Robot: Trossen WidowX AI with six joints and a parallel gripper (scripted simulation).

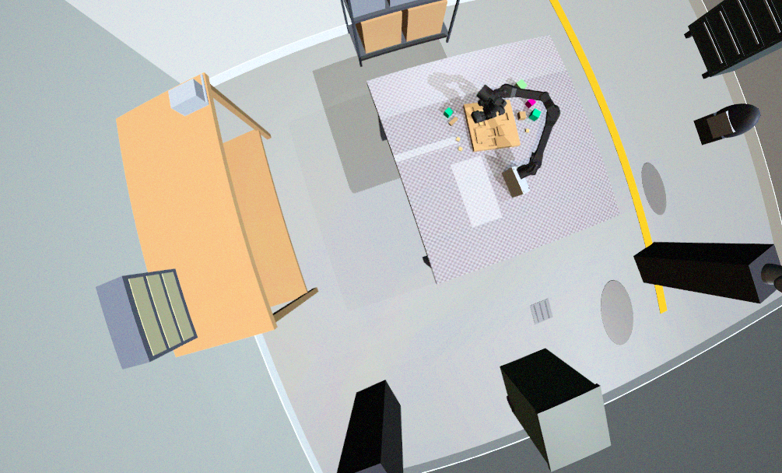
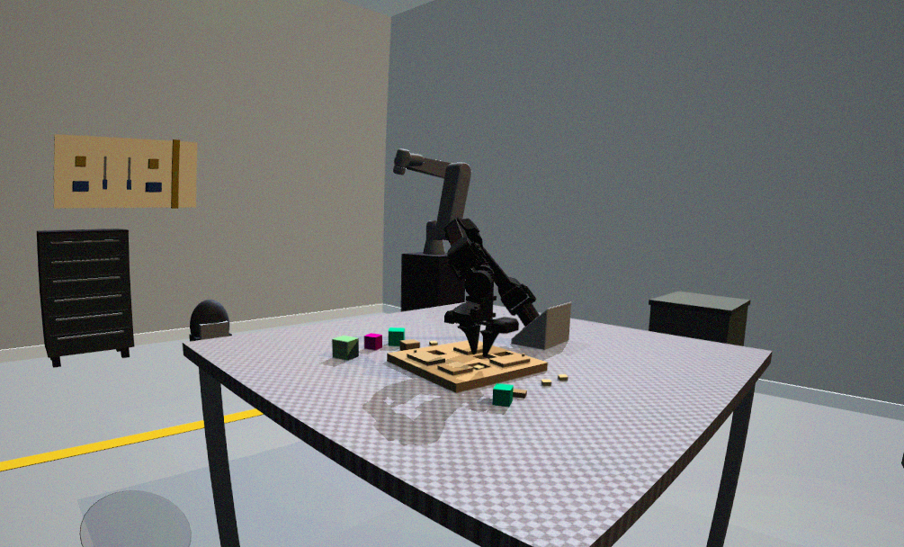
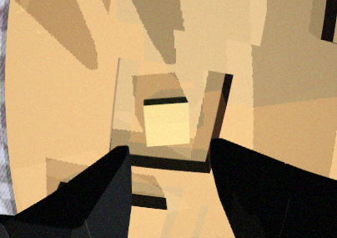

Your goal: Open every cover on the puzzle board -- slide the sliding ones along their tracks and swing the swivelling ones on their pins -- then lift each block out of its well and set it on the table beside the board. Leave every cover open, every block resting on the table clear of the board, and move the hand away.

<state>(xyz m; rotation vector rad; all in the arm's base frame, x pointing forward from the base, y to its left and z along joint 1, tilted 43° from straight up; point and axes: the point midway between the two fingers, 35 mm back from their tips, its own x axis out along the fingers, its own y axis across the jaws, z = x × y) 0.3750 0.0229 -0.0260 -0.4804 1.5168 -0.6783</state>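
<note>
My gripper tip is 2 cm past the puzzle board, 5 cm to the left of it and 3 cm above it. From my gripper tip the other things lie so: magenta block (2 cm behind, 37 cm to the right, 3 cm below); then light green block (10 cm ahead, 36 cm to the right, 2 cm below).
</note>
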